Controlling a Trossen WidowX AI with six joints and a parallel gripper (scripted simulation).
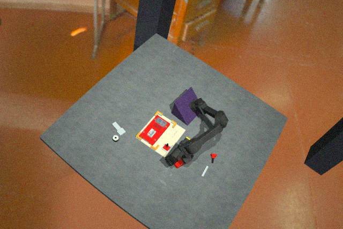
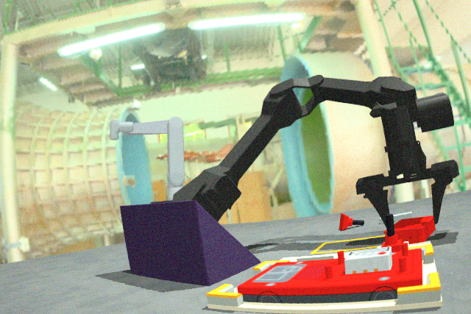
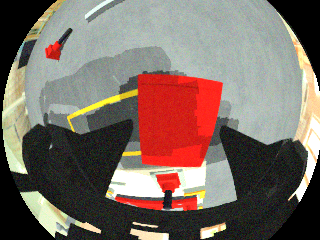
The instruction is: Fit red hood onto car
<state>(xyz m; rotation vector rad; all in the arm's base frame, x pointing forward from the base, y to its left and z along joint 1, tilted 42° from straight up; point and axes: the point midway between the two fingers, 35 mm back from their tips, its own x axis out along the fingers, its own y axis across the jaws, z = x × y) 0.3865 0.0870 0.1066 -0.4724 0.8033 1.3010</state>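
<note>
Right now the red hood is right at my gripper tip. Round my gripper tip: white engine block 4 cm behind, 23 cm to the right, 1 cm above.
</note>
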